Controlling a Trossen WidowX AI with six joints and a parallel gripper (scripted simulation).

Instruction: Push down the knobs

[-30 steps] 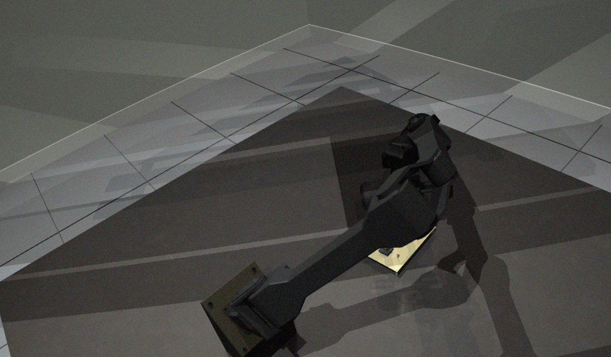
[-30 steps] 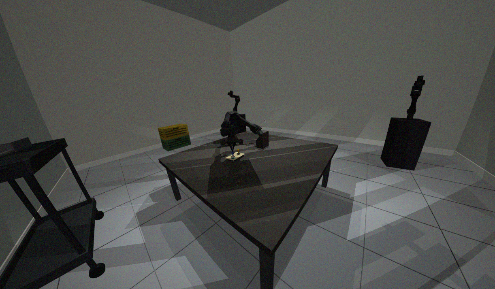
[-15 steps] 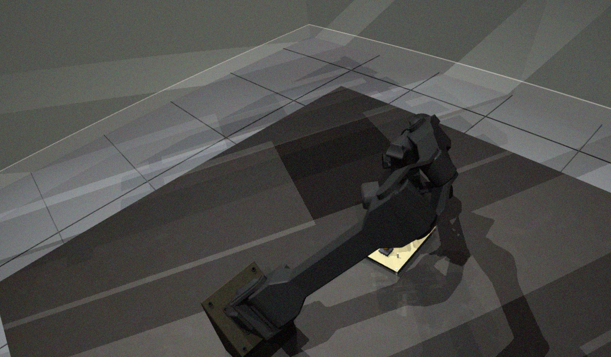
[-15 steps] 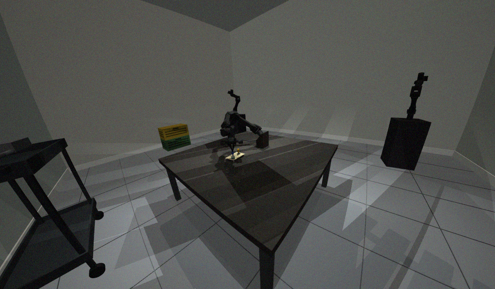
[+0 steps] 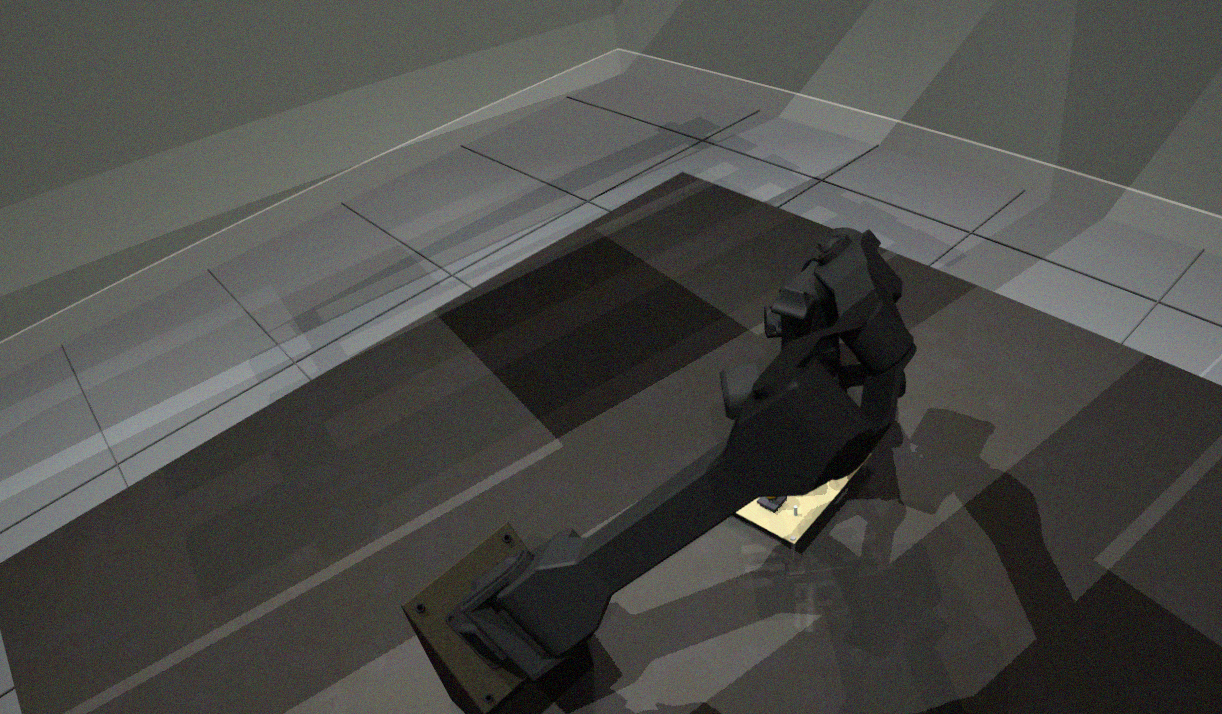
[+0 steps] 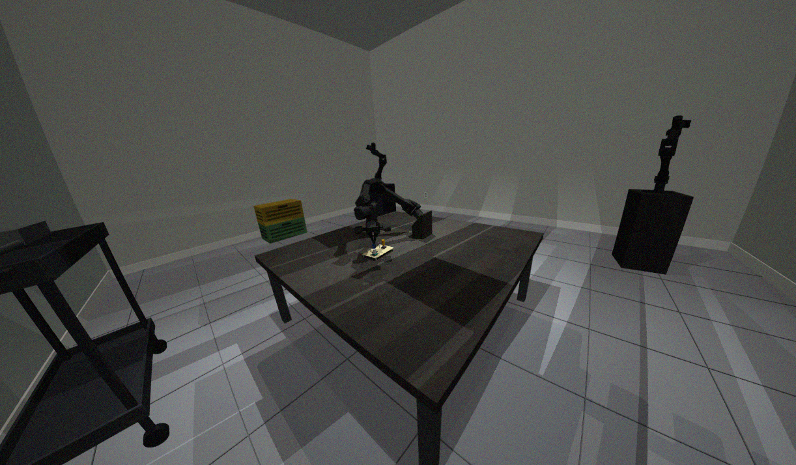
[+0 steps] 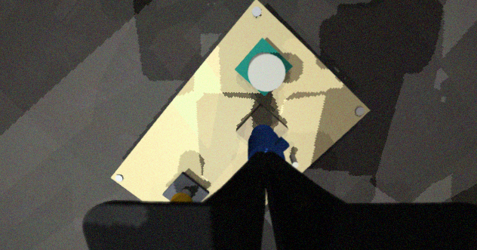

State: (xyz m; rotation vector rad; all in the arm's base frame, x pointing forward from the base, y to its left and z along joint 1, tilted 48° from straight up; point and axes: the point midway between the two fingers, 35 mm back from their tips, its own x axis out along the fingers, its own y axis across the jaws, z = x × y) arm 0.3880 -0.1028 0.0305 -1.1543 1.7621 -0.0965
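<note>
My gripper tip is 2 cm above the blue knob.
</note>
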